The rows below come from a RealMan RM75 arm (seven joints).
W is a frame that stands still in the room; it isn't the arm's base.
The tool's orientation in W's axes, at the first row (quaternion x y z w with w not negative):
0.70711, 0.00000, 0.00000, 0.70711
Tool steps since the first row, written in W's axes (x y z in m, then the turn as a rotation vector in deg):
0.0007, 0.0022, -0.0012, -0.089, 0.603, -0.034
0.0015, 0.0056, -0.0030, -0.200, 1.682, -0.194
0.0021, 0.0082, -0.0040, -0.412, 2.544, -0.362
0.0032, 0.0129, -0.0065, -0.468, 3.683, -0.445
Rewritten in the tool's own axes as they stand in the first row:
0.0007, -0.0012, -0.0022, -0.089, -0.034, -0.603
0.0015, -0.0030, -0.0056, -0.200, -0.194, -1.682
0.0021, -0.0040, -0.0082, -0.412, -0.362, -2.544
0.0032, -0.0065, -0.0129, -0.468, -0.445, -3.683

